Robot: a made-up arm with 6 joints.
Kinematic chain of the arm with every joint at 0, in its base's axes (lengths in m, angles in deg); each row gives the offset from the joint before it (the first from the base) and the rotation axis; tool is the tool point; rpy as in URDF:
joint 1: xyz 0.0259 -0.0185 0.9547 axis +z
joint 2: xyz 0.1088 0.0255 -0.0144 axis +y
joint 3: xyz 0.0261 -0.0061 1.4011 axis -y
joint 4: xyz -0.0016 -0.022 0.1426 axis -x
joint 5: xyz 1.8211 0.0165 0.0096 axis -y
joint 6: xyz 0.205 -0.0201 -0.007 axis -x
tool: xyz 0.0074 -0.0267 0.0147 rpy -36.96 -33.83 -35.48
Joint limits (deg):
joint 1: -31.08..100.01
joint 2: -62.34..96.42
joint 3: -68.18..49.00
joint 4: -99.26..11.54
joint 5: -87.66..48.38
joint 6: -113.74..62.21
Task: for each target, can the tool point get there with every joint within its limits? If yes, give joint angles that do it. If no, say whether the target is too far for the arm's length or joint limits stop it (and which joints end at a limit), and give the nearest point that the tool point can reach.
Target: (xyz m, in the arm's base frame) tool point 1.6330 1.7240 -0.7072
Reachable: yes | joints 44.58 84.41 19.42 -60.16 -45.76 -42.34
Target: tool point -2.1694 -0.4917 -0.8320
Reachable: no: joint limits stop it (at a limit: joint 2) | nearest point -0.3465 -0.0988 -0.0404 | short by 2.026 m
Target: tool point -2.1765 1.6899 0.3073
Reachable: no: joint limits stop it (at a limit: joint 1) | nearest point -0.5336 1.9799 0.3073 | short by 1.668 m
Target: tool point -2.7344 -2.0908 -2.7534
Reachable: no: too far | nearest point 0.1707 -0.3073 -0.7827 | short by 3.938 m
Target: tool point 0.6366 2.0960 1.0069
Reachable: yes | joints 73.88 20.38 -18.96 -11.25 -20.46 -94.24
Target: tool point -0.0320 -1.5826 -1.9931
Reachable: no: joint limits stop it (at a limit: joint 1, joint 2, joint 5) | nearest point 0.7804 -0.6821 -1.1352 | short by 1.486 m
